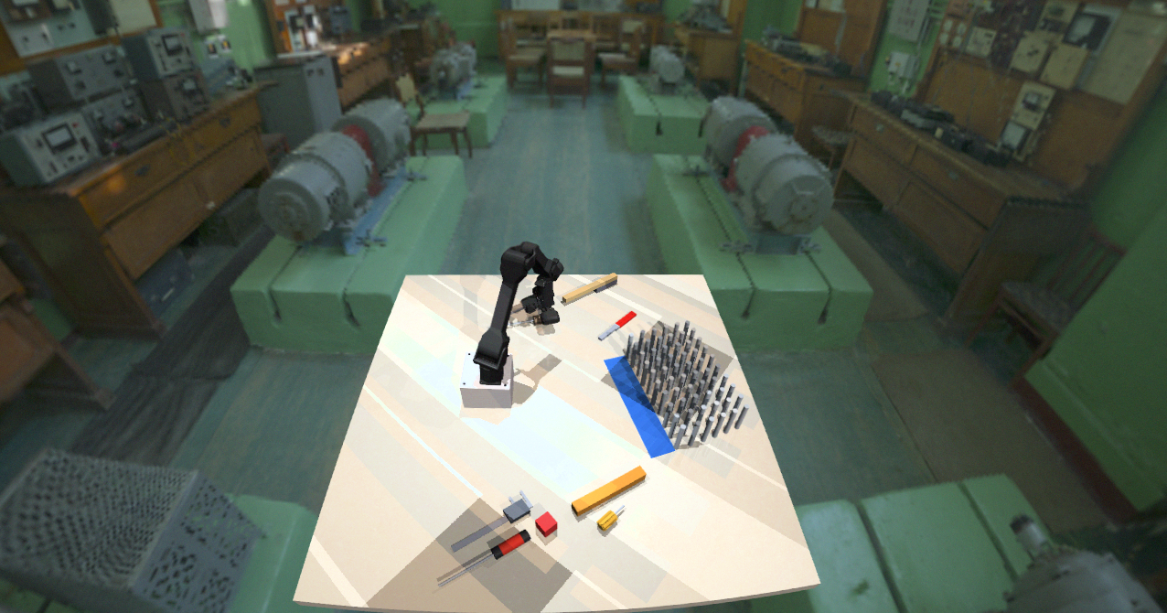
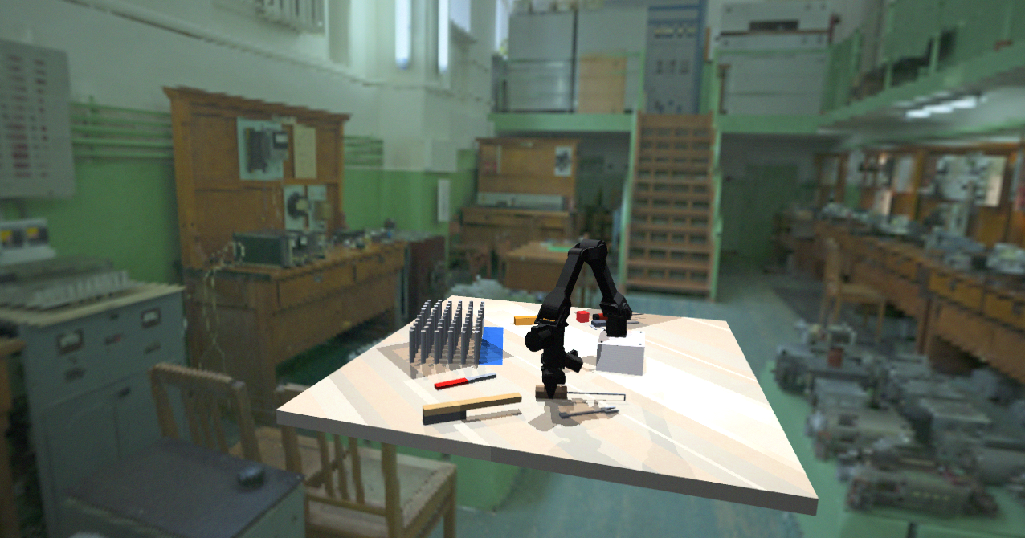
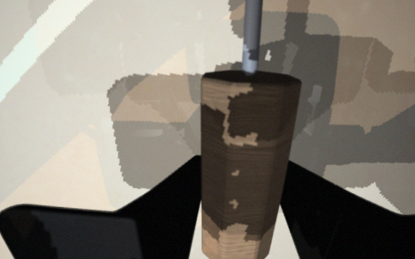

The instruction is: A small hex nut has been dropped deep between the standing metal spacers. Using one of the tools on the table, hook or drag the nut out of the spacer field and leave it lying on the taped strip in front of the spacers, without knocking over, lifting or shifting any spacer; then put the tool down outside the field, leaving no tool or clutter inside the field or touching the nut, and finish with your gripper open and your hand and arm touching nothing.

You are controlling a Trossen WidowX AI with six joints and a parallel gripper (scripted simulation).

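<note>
Now: gripper tip 120 mm past the grey wrench and 60 mm to the right of it. Round my gripper tip: red block 790 mm to the right, 20 mm ahead, 10 mm above; then blue taped strip 380 mm to the right, 300 mm ahead, 10 mm below; then orange bar 690 mm to the right, 190 mm ahead, 10 mm above.
</note>
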